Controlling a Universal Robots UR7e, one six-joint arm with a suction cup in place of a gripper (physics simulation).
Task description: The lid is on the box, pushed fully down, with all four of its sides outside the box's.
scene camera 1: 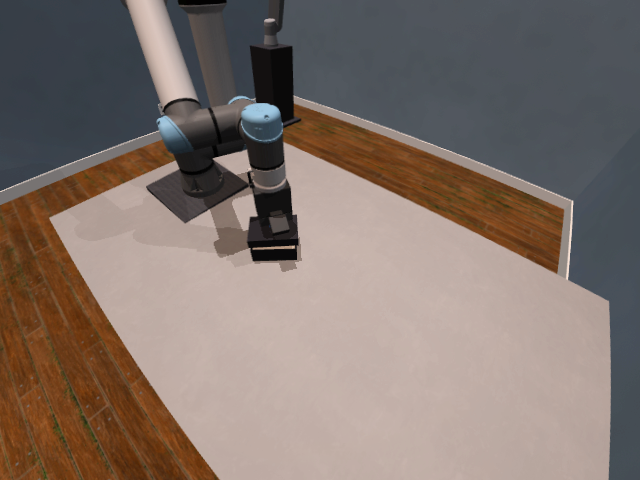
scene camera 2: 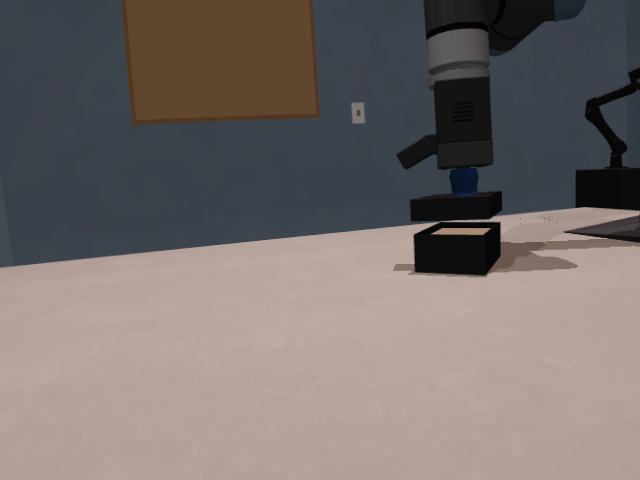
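The black box stands upright on the pale table top, with a light tan surface showing inside its open top. The black lid hangs level a little above the box, with a narrow gap between them in the scene camera 2 view. Its outline lies roughly over the box's. My gripper's blue suction cup is on the top of the lid and holds it. In the scene camera 1 view the cup is hidden behind the gripper's body. The lid's underside is hidden.
The arm's base stands on a dark square plate at the back left of the table top. A black pedestal with another arm stands behind. An angled dark part sticks out from the gripper's side above the lid.
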